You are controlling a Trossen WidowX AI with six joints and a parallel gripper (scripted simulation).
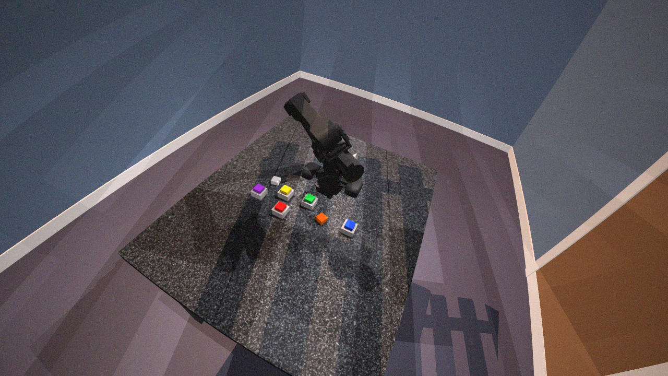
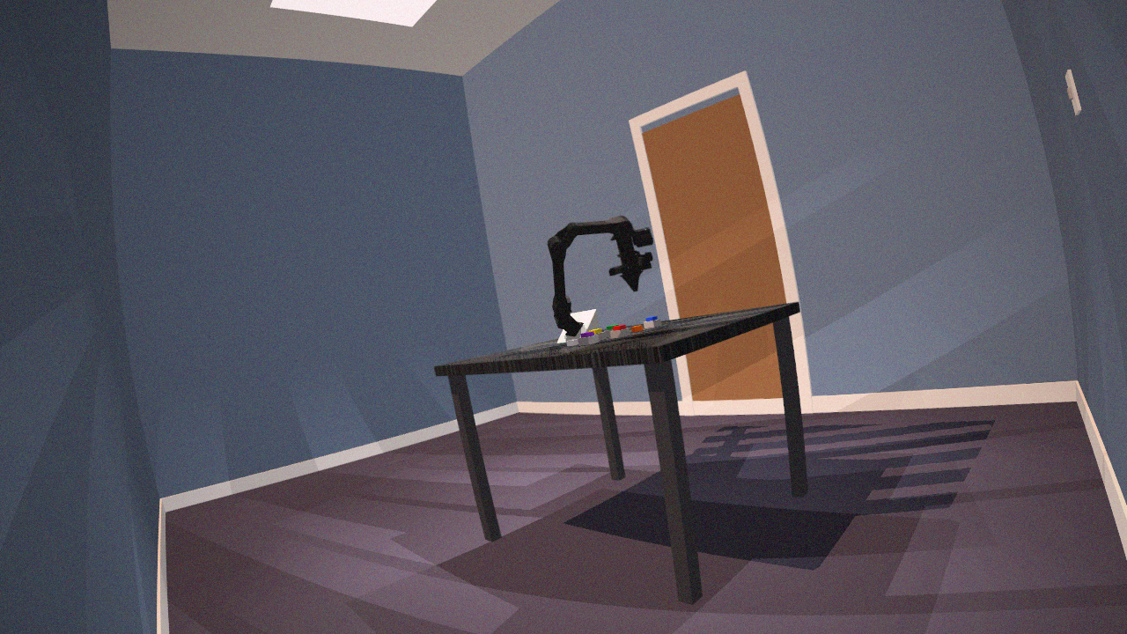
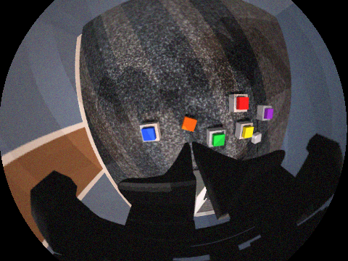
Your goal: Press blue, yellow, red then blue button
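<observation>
Now: gripper tip 20 mm past the yellow button, 200 mm to the left of it and 110 mm above it. The rest, counted from my gripper tip: green button: 40 mm behind, 100 mm to the right, 110 mm below; orange block: 10 mm behind, 20 mm to the right, 130 mm below; blue button: 30 mm behind, 90 mm to the left, 110 mm below.
</observation>
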